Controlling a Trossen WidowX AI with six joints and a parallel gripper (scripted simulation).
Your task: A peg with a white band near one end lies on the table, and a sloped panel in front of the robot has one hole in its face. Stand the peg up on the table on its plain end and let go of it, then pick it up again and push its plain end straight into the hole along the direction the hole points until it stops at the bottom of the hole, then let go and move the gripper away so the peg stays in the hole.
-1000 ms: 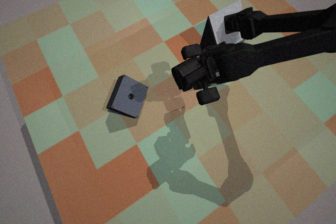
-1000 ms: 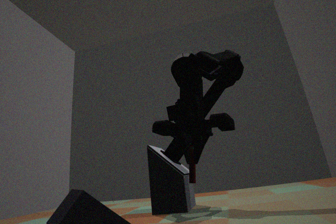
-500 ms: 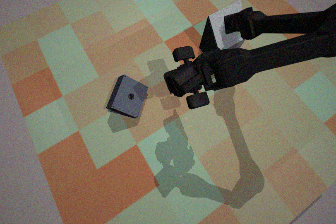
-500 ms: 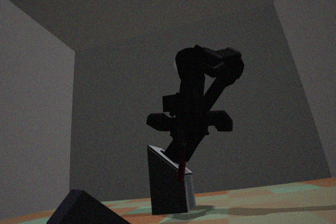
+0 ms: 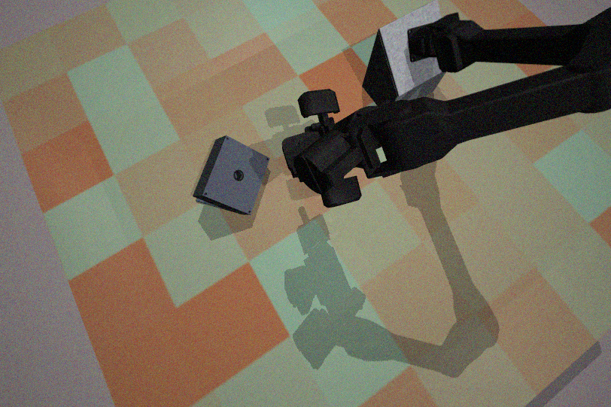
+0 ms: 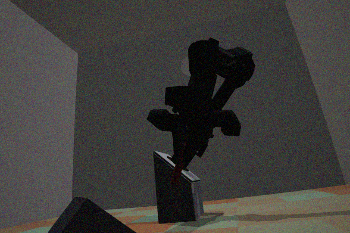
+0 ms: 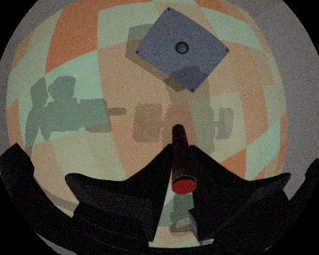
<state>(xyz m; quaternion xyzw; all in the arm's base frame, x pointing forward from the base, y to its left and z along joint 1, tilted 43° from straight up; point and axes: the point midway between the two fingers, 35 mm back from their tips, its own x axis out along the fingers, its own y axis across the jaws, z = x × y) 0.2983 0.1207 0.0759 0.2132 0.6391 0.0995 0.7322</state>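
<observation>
Right now my gripper tip is 15 cm short of the sloped panel, 6 cm to the left of it and 10 cm above it. From my gripper tip the other things lie so: red peg: 1 cm behind, 2 cm above.
</observation>
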